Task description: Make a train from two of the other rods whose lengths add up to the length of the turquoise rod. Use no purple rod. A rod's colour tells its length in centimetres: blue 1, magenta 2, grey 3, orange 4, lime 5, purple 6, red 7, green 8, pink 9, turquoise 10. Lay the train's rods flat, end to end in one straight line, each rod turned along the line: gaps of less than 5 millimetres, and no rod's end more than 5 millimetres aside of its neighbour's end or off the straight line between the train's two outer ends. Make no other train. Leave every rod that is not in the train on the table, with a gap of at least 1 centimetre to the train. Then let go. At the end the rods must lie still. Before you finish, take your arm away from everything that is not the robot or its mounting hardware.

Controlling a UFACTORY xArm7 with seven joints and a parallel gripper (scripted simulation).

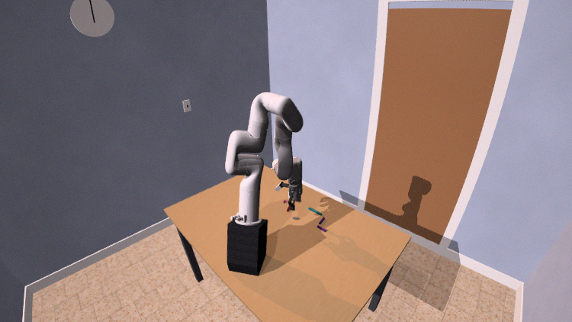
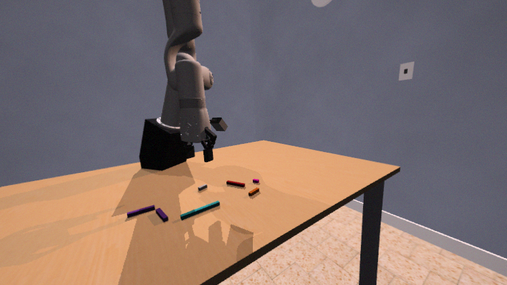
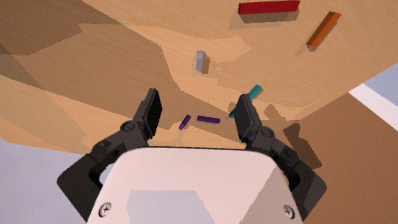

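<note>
Right now my hand is 110 mm above the red rod, 100 mm to the right of it and 50 mm short of it. From my hand the other things lie so: orange rod (140 mm ahead, 110 mm to the left, 110 mm below); turquoise rod (130 mm ahead, 110 mm below, 50 mm to the right); grey rod (110 mm below).
</note>
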